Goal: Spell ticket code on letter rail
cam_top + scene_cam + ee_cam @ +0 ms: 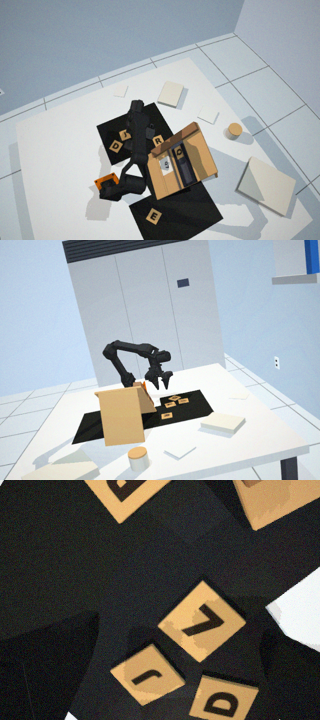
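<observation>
Right now the white ticket is 70 mm ahead of my gripper tip, 170 mm to the right of it and 30 mm below it. Round my gripper tip: pale box 510 mm ahead, 480 mm to the right, 110 mm below; then lidded jar 510 mm ahead, 140 mm to the right, 90 mm below; then black mat 30 mm behind, 140 mm to the right, 120 mm below.
</observation>
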